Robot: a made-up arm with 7 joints.
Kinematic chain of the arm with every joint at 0, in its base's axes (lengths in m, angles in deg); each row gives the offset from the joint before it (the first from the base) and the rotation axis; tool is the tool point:
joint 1: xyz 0 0 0 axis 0 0.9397 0.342
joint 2: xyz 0 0 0 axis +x
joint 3: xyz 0 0 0 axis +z
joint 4: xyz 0.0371 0 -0.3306 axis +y
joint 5: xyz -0.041 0 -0.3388 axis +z
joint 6: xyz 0 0 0 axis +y
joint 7: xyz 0 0 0 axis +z
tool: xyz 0 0 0
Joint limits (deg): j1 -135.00..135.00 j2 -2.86..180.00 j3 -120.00..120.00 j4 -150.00..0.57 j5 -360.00..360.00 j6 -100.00..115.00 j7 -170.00..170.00
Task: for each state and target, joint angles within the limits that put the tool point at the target. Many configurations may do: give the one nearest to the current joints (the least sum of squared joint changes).
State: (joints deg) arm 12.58 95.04 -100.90 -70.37 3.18 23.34 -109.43
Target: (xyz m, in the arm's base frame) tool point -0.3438 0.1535 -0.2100
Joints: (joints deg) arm 32.28 85.17 -115.61 -113.78 3.18 23.34 -109.43
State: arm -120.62 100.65 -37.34 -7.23 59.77 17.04 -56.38
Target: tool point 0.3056 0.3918 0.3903
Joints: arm -99.61 97.65 -51.57 -54.02 59.77 17.04 -56.38
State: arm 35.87 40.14 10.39 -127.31 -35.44 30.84 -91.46
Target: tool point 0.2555 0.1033 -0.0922
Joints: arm 11.64 42.56 7.15 -142.24 -35.44 30.84 -91.46
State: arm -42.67 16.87 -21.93 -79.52 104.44 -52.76 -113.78
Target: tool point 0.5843 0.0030 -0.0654
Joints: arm -48.96 27.39 -13.58 -71.83 104.44 -52.76 -113.78
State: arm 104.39 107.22 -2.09 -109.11 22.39 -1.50 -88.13
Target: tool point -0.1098 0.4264 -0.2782
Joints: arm 77.06 86.56 -9.20 -92.10 22.39 -1.50 -88.13
